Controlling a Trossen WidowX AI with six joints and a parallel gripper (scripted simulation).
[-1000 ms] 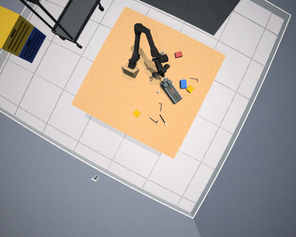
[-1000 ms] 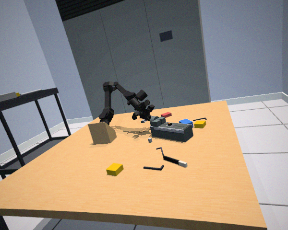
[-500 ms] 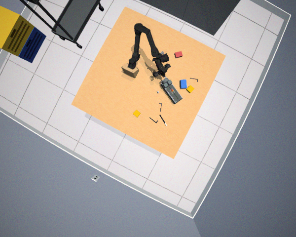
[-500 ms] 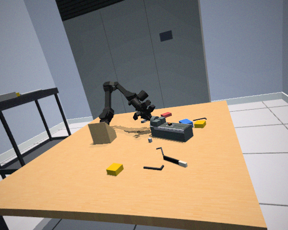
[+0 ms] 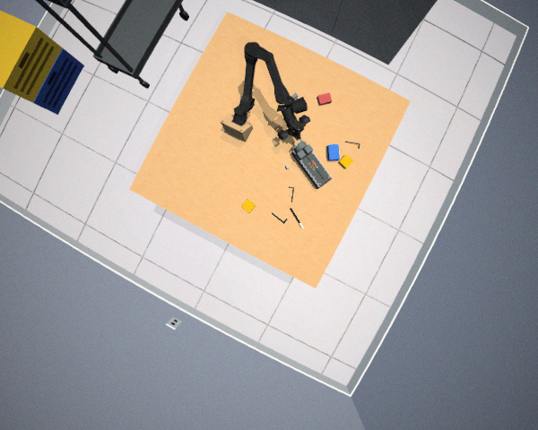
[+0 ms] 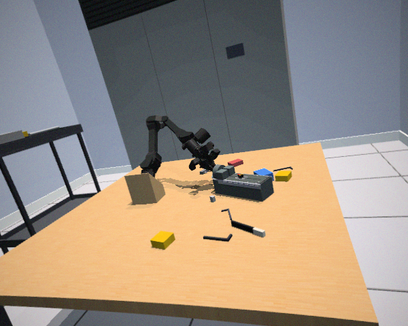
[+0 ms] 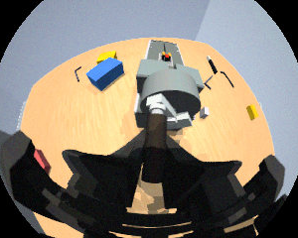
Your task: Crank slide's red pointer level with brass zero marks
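Right now the dark crank handle is 20 mm behind my gripper tip, 10 mm to the left of it and 30 mm above it. Also, from my gripper tip: small grey cube 150 mm to the right, 70 mm below; blue block 220 mm ahead, 30 mm to the left, 60 mm below; red pointer 120 mm ahead, 90 mm to the right.
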